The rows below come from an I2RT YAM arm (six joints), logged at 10 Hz.
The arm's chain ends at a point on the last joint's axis. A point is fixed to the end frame.
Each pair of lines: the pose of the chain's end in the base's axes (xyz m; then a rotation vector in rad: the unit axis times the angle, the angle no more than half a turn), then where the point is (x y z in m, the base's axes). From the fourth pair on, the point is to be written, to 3 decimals.
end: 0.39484 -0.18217 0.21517 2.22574 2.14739 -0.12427
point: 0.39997 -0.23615 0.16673
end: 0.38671 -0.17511 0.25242 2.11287 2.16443 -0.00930
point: 0.40008 -0.22843 0.20483
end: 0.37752 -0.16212 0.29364 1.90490 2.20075 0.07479
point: 0.40269 -0.21503 0.25058
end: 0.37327 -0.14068 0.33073 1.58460 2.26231 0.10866
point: 0.413 -0.191 0.297
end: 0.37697 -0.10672 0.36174 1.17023 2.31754 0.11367
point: 0.433 -0.148 0.340
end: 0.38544 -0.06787 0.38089 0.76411 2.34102 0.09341
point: 0.452 -0.095 0.370
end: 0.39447 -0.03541 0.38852 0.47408 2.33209 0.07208
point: 0.466 -0.050 0.385
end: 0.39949 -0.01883 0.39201 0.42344 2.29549 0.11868
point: 0.471 -0.030 0.391
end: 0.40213 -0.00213 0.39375 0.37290 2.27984 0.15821
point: 0.474 -0.010 0.395
